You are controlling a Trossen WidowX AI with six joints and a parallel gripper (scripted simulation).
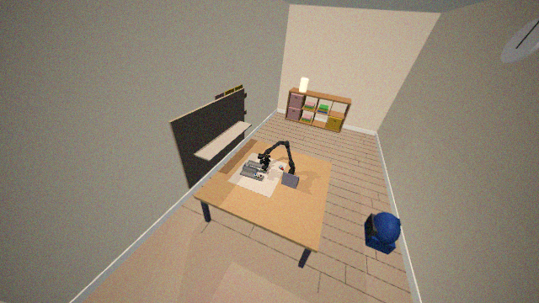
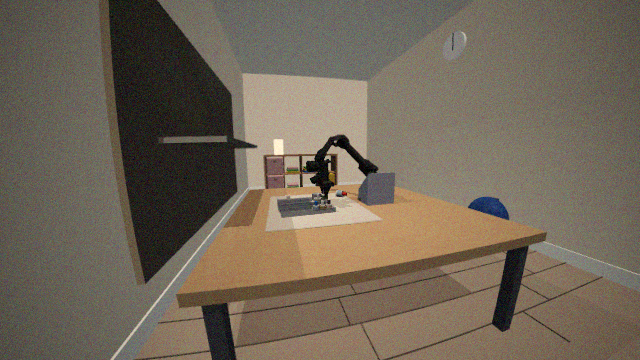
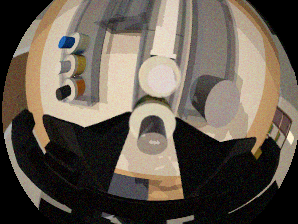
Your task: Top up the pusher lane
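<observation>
My gripper tip is 17 cm short of the grey lane rack, 2 cm to the right of it and 3 cm above it.
</observation>
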